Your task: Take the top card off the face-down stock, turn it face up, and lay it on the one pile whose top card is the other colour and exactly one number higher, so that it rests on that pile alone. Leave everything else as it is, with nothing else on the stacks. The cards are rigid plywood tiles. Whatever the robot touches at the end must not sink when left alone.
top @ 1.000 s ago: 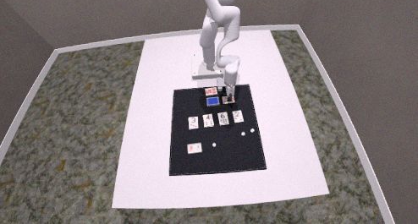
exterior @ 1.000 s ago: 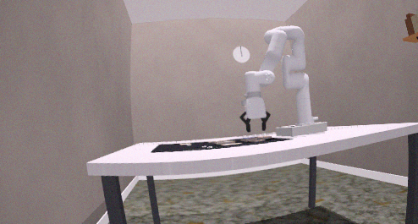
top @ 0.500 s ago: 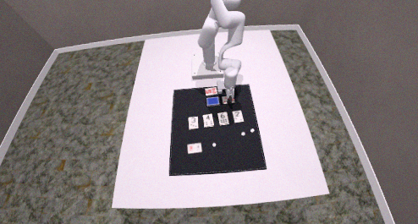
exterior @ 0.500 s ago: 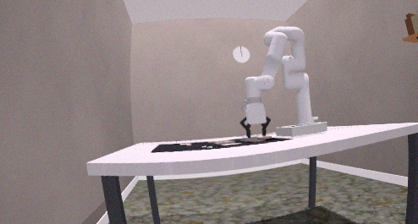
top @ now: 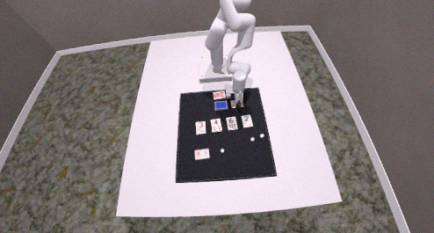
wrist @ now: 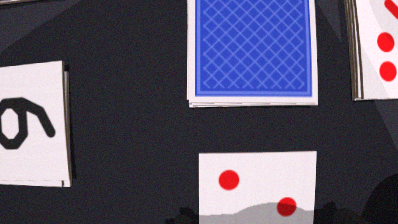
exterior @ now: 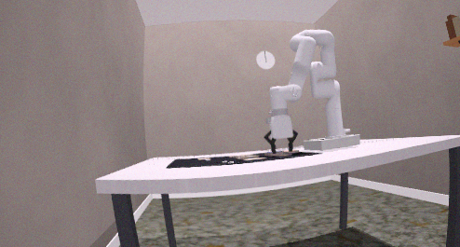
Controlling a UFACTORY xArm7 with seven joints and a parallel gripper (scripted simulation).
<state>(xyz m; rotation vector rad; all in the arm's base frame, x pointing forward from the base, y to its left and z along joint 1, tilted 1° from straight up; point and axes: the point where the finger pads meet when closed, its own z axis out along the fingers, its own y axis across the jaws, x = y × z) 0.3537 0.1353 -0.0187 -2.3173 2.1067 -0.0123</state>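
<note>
The black mat is 20 cm ahead of my hand, 11 cm to the right of it and 4 cm below it.
</note>
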